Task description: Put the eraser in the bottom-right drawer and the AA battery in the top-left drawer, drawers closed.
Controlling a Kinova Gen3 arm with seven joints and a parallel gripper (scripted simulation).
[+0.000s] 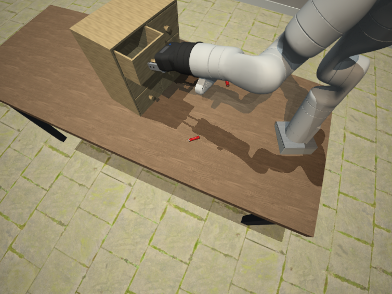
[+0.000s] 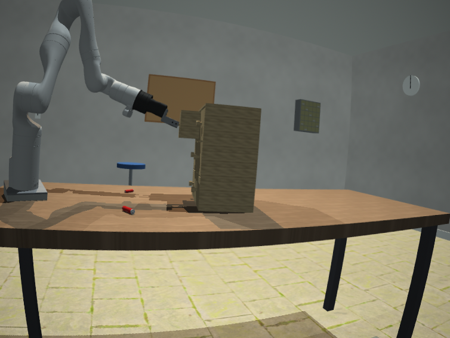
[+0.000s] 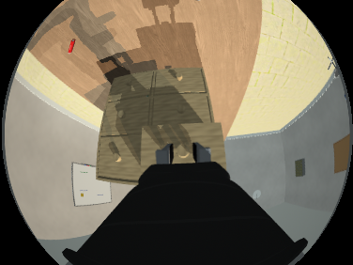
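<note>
Now: hand 14 cm past the red AA battery, 28 cm to the left of it and 26 cm above it. The rest, counted from my hand: red battery (15 cm behind, 5 cm to the left, 27 cm below).
</note>
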